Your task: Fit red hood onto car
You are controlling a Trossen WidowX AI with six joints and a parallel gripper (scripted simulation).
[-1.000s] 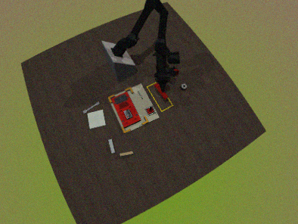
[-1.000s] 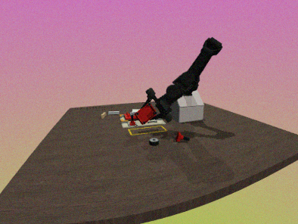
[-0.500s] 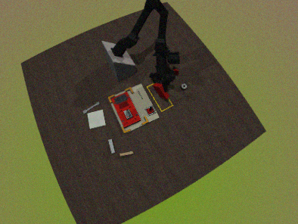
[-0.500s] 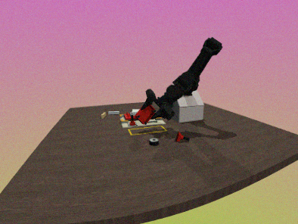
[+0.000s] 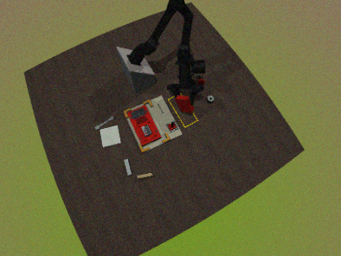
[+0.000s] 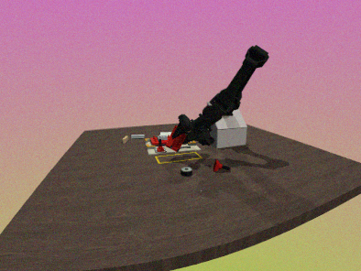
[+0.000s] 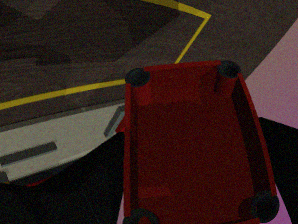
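Now: gripper tip 160 mm to the right of the black-and-white wheel, 70 mm above it and 10 mm short of it. Also, from my gripper tip: wooden peg: 340 mm to the right, 220 mm ahead, 70 mm below; then jig plate: 200 mm to the right, 70 mm below, 10 mm behind; then red hood: 10 mm to the right, 10 mm above.
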